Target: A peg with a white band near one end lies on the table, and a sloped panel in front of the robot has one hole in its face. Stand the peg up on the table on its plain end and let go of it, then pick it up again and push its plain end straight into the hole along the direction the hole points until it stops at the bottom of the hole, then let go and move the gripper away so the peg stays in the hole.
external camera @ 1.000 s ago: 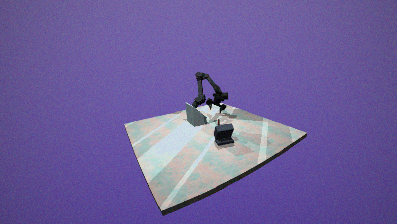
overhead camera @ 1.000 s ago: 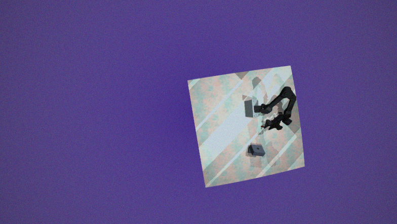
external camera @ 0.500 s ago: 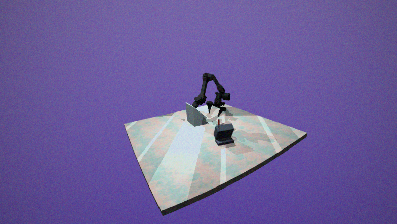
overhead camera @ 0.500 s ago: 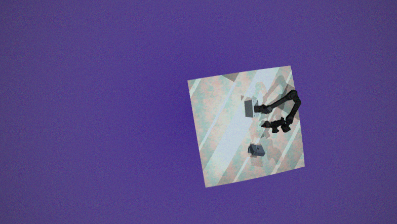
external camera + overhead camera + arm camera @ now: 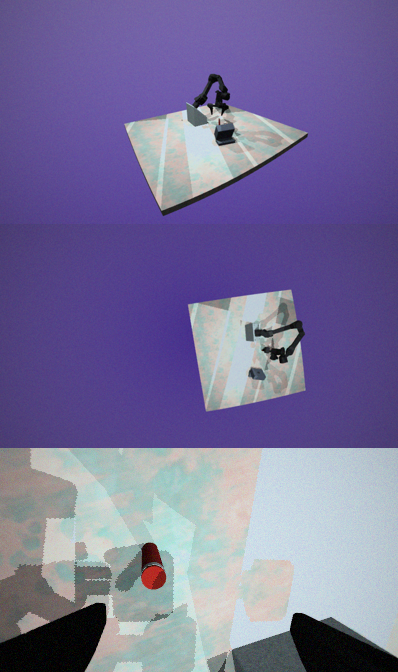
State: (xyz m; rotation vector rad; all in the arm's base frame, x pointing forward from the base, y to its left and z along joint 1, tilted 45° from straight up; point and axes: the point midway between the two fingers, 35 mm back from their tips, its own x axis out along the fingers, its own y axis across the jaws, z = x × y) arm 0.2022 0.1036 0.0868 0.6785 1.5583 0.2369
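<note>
Right now the red peg is 50 mm below my gripper tip, 20 mm to the left of it and 10 mm ahead of it. From my gripper tip the other things lie so: sloped grey panel (260 mm ahead, 100 mm to the right, 30 mm below).
</note>
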